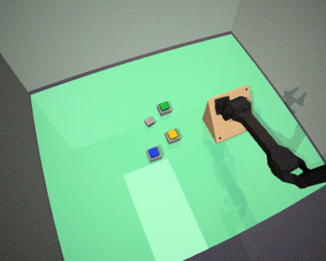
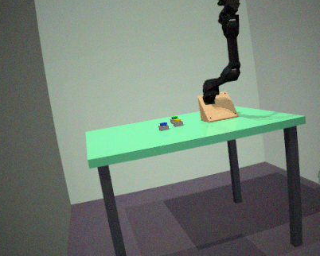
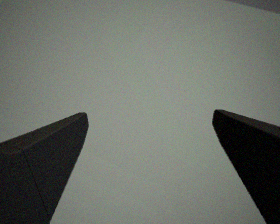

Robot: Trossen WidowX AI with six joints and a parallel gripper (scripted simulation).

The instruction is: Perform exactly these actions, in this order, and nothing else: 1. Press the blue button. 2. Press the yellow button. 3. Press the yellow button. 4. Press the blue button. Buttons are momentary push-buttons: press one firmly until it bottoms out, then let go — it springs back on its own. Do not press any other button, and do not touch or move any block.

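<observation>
My gripper tip is 46 cm short of the blue button, 27 cm to the left of it and 64 cm above it. Also, from my gripper tip: green button: 35 cm ahead, 45 cm to the right, 64 cm below.
</observation>
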